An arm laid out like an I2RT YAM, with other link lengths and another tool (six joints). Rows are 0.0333 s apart.
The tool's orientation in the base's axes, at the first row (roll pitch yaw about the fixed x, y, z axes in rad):
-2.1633 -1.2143 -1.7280
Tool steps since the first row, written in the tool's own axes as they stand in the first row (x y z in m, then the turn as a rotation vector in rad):
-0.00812 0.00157 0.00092 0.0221 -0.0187 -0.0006
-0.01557 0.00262 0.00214 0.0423 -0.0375 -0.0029
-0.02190 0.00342 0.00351 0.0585 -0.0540 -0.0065
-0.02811 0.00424 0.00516 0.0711 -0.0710 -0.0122
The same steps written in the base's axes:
0.00007 0.00114 -0.00824 0.0109 0.0055 0.0262
0.00066 0.00220 -0.01577 0.0208 0.0128 0.0511
0.00148 0.00295 -0.02220 0.0284 0.0208 0.0717
0.00249 0.00347 -0.02858 0.0349 0.0317 0.0896

